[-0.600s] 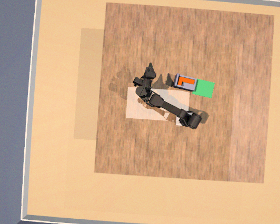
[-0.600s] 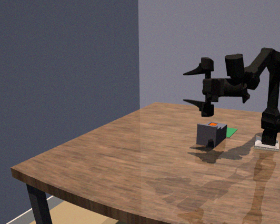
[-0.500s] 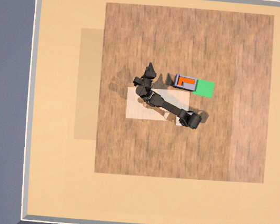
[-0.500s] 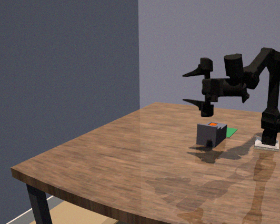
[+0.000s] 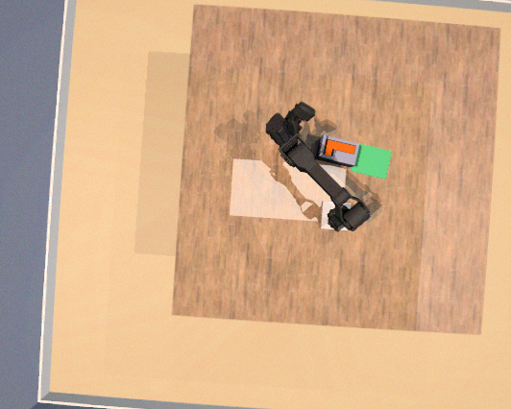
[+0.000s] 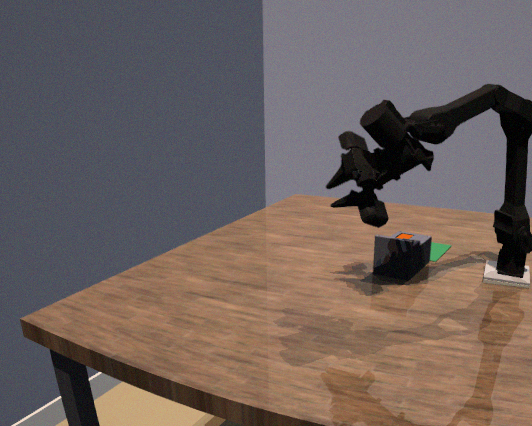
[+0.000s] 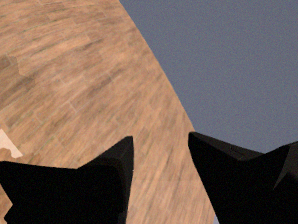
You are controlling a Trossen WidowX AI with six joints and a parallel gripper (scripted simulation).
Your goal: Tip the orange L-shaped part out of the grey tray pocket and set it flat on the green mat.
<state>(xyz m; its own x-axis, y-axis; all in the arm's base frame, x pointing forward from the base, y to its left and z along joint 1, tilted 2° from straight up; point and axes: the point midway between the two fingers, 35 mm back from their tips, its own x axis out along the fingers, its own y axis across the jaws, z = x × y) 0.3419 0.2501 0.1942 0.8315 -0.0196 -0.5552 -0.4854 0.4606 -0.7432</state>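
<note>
Right now my gripper tip is 200 mm to the left of the orange L-shaped part, 150 mm above it and 100 mm past it. Round my gripper tip: green mat (360 mm to the right, 210 mm below, 110 mm behind).
</note>
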